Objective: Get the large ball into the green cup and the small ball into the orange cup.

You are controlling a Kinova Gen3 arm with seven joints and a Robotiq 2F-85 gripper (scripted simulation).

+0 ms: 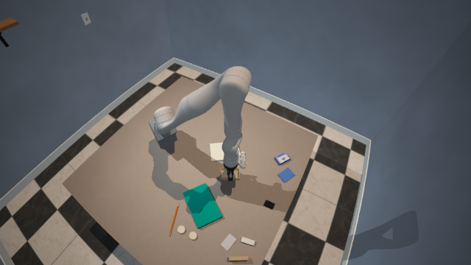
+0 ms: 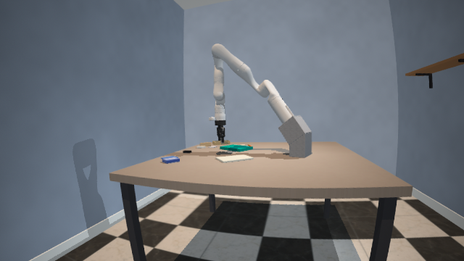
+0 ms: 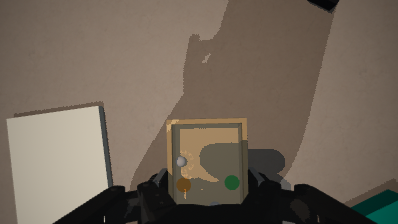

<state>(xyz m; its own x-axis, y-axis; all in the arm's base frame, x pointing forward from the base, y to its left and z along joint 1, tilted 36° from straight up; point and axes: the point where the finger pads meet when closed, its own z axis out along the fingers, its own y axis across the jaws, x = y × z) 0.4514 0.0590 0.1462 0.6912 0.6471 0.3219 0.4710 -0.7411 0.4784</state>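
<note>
My gripper is now 20 mm above the covered wooden puzzle. The rest, counted from my hand: teal book: 220 mm to the right, 80 mm below, 40 mm behind; then cream pad: 150 mm to the left, 140 mm behind, 90 mm below; then black block: 280 mm ahead, 80 mm below, 10 mm to the right.
</note>
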